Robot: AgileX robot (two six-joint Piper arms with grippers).
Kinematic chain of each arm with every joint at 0, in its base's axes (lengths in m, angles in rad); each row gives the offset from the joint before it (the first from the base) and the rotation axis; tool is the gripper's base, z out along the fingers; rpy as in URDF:
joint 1: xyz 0 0 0.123 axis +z
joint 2: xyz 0 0 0 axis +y
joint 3: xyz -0.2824 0 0.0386 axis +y
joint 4: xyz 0.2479 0 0.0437 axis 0.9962 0 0.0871
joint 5: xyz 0 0 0 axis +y
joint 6: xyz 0.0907 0 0.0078 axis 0.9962 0 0.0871
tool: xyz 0 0 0 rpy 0 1.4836 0
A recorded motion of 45 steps. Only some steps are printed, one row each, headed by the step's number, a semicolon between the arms.
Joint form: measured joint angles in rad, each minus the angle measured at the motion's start. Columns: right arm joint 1, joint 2, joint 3, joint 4, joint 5, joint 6; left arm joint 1, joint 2, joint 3, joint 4, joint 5, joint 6.
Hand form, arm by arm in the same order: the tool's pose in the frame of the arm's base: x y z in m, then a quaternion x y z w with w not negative. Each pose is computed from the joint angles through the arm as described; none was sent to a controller.
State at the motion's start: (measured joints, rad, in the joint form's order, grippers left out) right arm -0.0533 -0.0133 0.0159 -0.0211 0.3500 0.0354; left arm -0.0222 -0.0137 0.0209 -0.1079 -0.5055 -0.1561
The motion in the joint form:
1: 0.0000 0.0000 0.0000 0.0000 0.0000 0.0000; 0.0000 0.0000 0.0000 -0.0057 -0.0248 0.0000
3: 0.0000 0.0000 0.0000 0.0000 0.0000 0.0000; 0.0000 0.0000 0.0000 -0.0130 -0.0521 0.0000
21: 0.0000 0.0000 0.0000 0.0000 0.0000 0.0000; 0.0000 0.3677 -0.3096 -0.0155 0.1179 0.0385
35: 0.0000 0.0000 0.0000 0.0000 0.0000 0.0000; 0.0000 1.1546 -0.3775 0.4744 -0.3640 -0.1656
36: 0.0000 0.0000 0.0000 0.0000 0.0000 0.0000; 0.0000 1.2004 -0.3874 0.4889 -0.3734 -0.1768
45: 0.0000 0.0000 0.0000 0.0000 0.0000 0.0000; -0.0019 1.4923 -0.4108 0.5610 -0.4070 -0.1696
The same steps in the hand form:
1: 0.0528 -0.0035 0.1769 0.02955 0.79388 -0.01433 0.60719; 0.0401 0.0043 0.2514 -0.07884 0.45701 -0.10888 0.87925
3: 0.0528 -0.0035 0.1769 0.02955 0.79388 -0.01433 0.60719; 0.0387 0.0049 0.2534 -0.08153 0.44457 -0.11065 0.88514
21: 0.0528 -0.0035 0.1769 0.02955 0.79388 -0.01433 0.60719; 0.0824 0.0024 0.3204 -0.07685 0.54448 -0.09315 0.83004
35: 0.0528 -0.0035 0.1769 0.02955 0.79388 -0.01433 0.60719; 0.2099 -0.0296 0.2636 0.08578 0.65293 -0.12839 0.74151
36: 0.0528 -0.0035 0.1769 0.02955 0.79388 -0.01433 0.60719; 0.2171 -0.0309 0.2572 0.08772 0.66343 -0.13507 0.73070
45: 0.0528 -0.0035 0.1769 0.02955 0.79388 -0.01433 0.60719; 0.2498 -0.0375 0.1962 0.11079 0.74410 -0.15222 0.64099

